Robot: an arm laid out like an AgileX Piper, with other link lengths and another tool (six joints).
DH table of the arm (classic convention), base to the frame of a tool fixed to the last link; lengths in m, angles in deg. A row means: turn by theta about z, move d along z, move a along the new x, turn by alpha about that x. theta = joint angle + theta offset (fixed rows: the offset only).
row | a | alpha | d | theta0
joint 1 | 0.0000 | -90.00 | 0.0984 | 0.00
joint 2 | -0.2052 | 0.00 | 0.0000 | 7.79
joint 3 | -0.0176 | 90.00 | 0.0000 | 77.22
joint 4 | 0.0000 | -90.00 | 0.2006 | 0.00
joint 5 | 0.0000 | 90.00 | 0.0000 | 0.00
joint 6 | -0.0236 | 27.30 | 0.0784 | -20.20
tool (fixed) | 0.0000 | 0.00 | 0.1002 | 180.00
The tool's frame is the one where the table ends.
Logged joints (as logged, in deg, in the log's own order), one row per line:
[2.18, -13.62, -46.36, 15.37, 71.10, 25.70]
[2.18, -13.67, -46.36, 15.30, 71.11, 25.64]
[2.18, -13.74, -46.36, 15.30, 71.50, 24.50]
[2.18, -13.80, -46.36, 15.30, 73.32, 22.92]
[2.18, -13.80, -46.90, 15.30, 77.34, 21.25]
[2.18, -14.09, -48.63, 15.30, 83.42, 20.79]
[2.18, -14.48, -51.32, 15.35, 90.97, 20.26]
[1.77, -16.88, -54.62, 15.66, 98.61, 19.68]
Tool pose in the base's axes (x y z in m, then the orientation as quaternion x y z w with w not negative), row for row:
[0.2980, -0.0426, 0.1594, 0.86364, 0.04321, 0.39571, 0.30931]
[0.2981, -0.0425, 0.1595, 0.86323, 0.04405, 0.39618, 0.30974]
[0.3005, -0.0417, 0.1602, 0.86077, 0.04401, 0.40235, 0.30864]
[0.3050, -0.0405, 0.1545, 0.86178, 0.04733, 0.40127, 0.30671]
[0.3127, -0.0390, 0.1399, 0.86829, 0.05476, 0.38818, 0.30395]
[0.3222, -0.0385, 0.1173, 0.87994, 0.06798, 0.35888, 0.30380]
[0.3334, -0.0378, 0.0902, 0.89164, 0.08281, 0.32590, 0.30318]
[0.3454, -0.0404, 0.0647, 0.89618, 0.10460, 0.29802, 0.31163]
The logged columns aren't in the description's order. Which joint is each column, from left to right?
Columns, left to right: joint 1, joint 4, joint 3, joint 6, joint 2, joint 5.
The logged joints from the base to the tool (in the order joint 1, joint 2, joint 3, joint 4, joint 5, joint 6), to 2 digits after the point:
[2.18, 71.10, -46.36, -13.62, 25.70, 15.37]
[2.18, 71.11, -46.36, -13.67, 25.64, 15.30]
[2.18, 71.50, -46.36, -13.74, 24.50, 15.30]
[2.18, 73.32, -46.36, -13.80, 22.92, 15.30]
[2.18, 77.34, -46.90, -13.80, 21.25, 15.30]
[2.18, 83.42, -48.63, -14.09, 20.79, 15.30]
[2.18, 90.97, -51.32, -14.48, 20.26, 15.35]
[1.77, 98.61, -54.62, -16.88, 19.68, 15.66]

